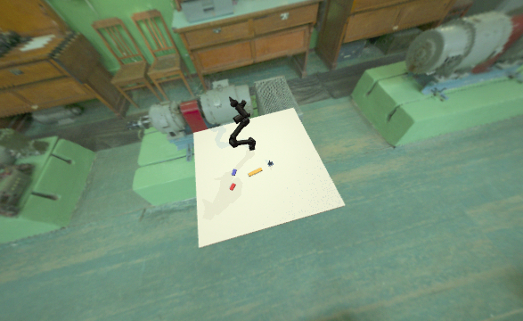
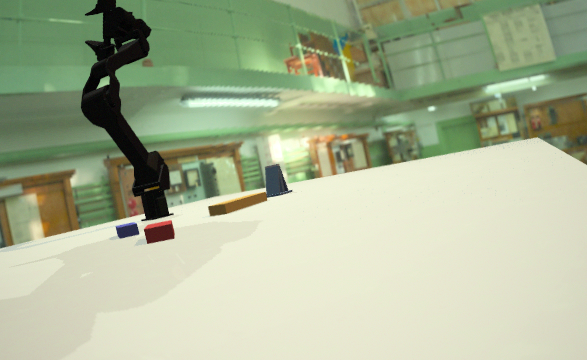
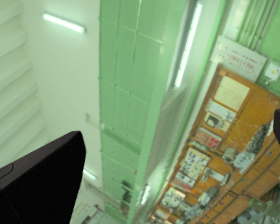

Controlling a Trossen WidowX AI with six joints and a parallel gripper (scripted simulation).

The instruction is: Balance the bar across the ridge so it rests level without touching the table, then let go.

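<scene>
Now: gripper tip 570 mm above the orange bar, 460 mm short of it and 40 mm to the right of it. Also, from my gripper tip: red block: 570 mm below, 550 mm ahead, 220 mm to the right; then blue block: 570 mm below, 400 mm ahead, 170 mm to the right.
</scene>
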